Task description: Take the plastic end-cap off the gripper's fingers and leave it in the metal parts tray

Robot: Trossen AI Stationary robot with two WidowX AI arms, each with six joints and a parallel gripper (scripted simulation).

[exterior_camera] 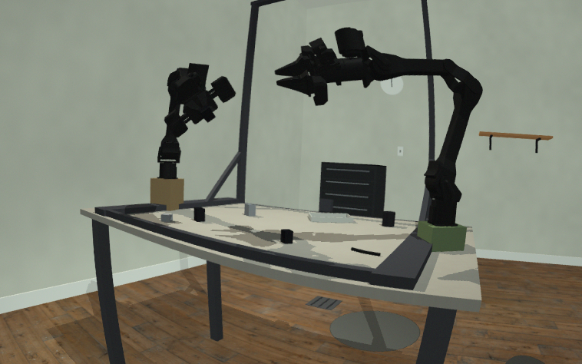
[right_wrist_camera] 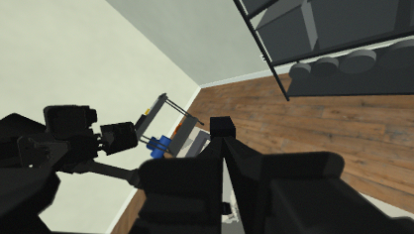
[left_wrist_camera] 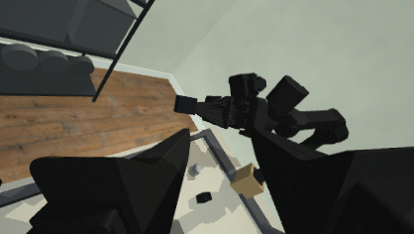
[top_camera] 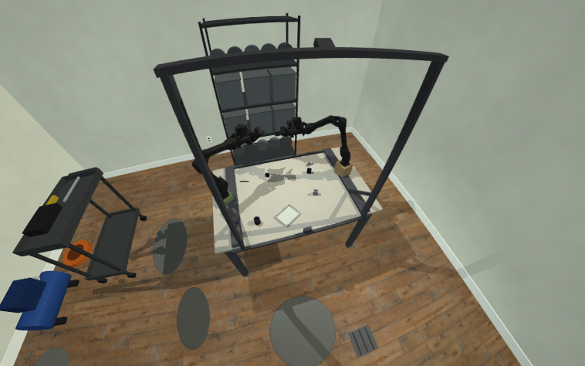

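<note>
The black plastic end-cap is 15 cm to the right of my left hand, 10 cm ahead of it and 9 cm below it. Also, from my left hand: metal parts tray (46 cm behind, 38 cm below, 7 cm to the right).
Right now the black plastic end-cap is 30 mm to the left of my right hand, 20 mm ahead of it and 10 mm below it. Round my right hand: metal parts tray: 540 mm behind, 300 mm below, 110 mm to the left.
</note>
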